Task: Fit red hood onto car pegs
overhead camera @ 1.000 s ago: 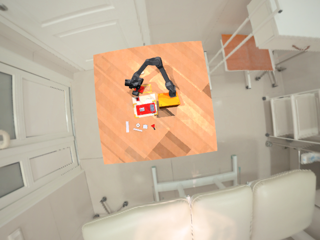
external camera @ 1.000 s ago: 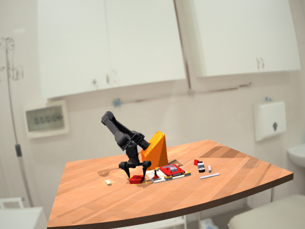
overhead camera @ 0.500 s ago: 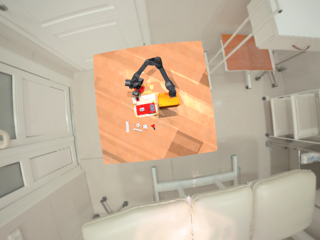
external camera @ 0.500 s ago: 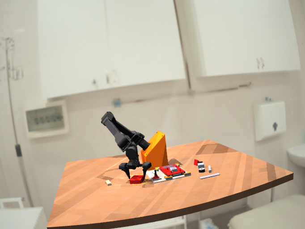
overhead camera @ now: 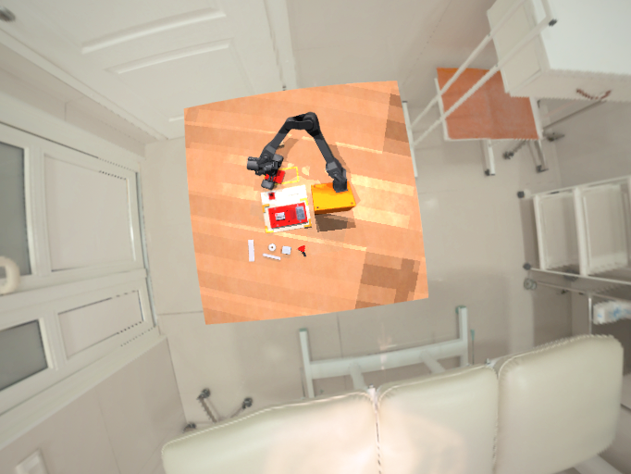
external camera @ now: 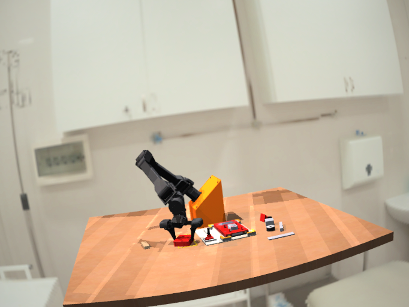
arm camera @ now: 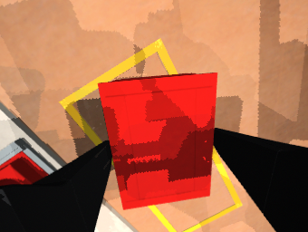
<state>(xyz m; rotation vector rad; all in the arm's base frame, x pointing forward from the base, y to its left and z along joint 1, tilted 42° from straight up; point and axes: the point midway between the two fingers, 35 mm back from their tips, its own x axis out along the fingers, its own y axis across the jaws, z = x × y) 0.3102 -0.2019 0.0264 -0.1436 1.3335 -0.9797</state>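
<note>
Now: gripper tip 20 mm short of the grey engine block, 230 mm to the right of it and 10 mm below it. From my gripper tip the other things lie so: small tan block: 50 mm behind, 170 mm to the right; white jig: 10 mm behind, 210 mm to the left; red hood: 10 mm above.
</note>
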